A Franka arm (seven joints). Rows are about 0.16 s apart.
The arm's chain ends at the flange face. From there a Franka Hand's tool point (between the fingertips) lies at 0.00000 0.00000 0.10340 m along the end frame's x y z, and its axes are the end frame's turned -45 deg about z.
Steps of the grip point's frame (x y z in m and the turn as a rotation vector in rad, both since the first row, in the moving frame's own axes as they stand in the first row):
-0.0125 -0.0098 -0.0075 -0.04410 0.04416 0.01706
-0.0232 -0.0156 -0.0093 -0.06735 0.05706 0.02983
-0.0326 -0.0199 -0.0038 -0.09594 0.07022 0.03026
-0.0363 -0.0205 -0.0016 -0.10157 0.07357 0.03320
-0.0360 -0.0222 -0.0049 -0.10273 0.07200 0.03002
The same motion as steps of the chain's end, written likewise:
-0.0222 0.0019 -0.0073 0.00004 0.06241 0.01706
-0.0365 0.0045 -0.0089 -0.00728 0.08797 0.02983
-0.0492 0.0069 -0.0031 -0.01819 0.11749 0.03026
-0.0529 0.0089 -0.0008 -0.01980 0.12384 0.03320
-0.0539 0.0073 -0.0041 -0.02173 0.12355 0.03002

